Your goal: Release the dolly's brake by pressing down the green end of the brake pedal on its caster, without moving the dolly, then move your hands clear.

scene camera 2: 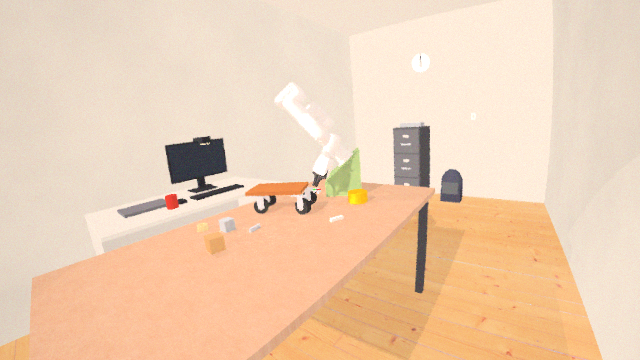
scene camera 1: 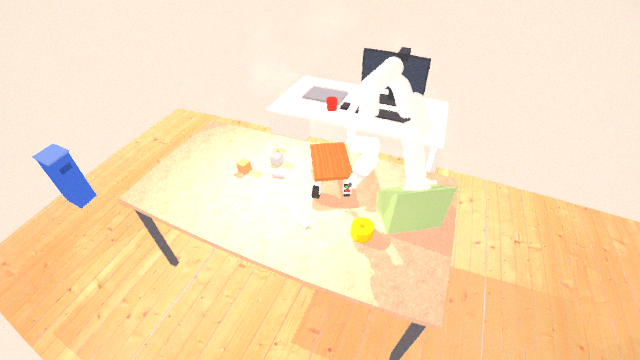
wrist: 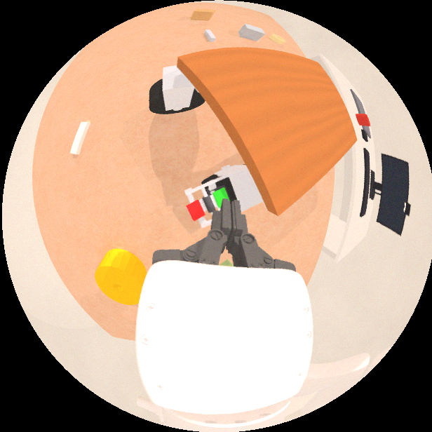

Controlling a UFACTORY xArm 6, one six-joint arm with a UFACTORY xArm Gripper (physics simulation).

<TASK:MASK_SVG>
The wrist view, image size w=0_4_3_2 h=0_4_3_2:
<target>gripper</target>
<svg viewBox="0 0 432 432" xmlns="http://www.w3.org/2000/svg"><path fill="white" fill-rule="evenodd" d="M222 198L220 210L212 210L210 230L207 236L184 248L184 250L158 249L153 252L151 266L144 278L137 306L135 354L144 390L154 404L163 407L164 410L174 417L191 424L210 427L237 427L255 424L274 417L289 405L291 396L299 392L311 359L313 322L306 285L302 276L295 271L295 265L282 259L273 259L273 257L257 245L255 236L248 233L245 214L241 214L239 201L234 200L230 203L228 198ZM225 245L227 252L232 255L231 258L234 266L218 265L220 254L224 251Z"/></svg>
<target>dolly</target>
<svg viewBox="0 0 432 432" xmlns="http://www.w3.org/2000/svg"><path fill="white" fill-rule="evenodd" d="M318 62L281 50L227 47L177 56L177 65L163 67L162 79L149 88L149 110L156 114L173 114L194 109L207 102L245 163L222 166L222 170L206 177L198 187L184 190L190 202L186 205L192 220L198 219L202 228L211 224L211 219L206 221L205 217L202 217L205 215L204 211L208 210L212 214L215 207L220 210L222 198L228 198L230 203L238 200L241 212L263 201L266 210L280 215L328 173L356 142L356 133L342 97ZM201 189L203 194L202 198L194 201L191 193Z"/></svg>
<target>yellow cylinder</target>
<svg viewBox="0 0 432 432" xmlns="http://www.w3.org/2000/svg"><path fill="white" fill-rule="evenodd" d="M107 251L95 271L95 281L105 295L116 302L137 304L142 284L147 274L144 265L140 259L127 250L114 248Z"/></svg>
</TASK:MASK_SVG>
